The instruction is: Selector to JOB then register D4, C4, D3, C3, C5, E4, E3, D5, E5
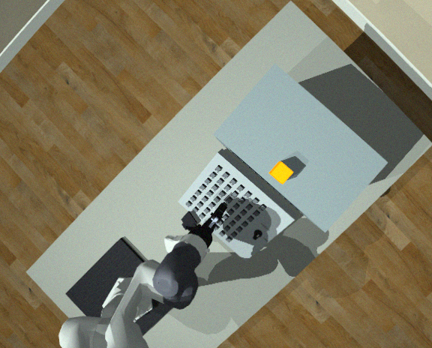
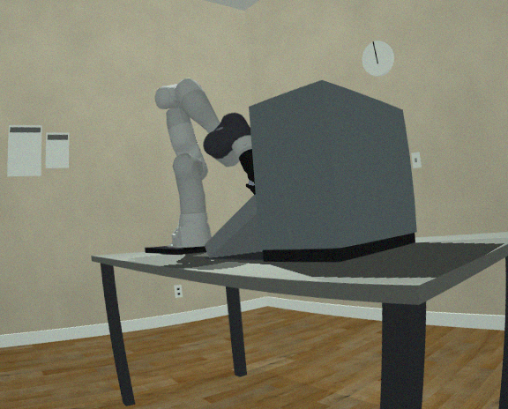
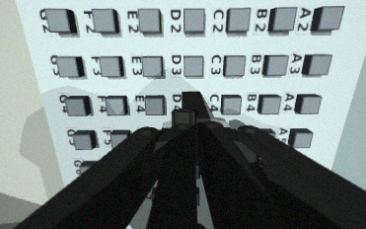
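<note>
Right now the key D4 is 20 mm ahead of my hand and 30 mm below it. Round my hand: D5 key: 20 mm ahead, 30 mm to the right, 30 mm below; then E3 key: 10 mm behind, 30 mm to the left, 50 mm below; then key C5: 50 mm ahead, 30 mm to the right, 10 mm below.
</note>
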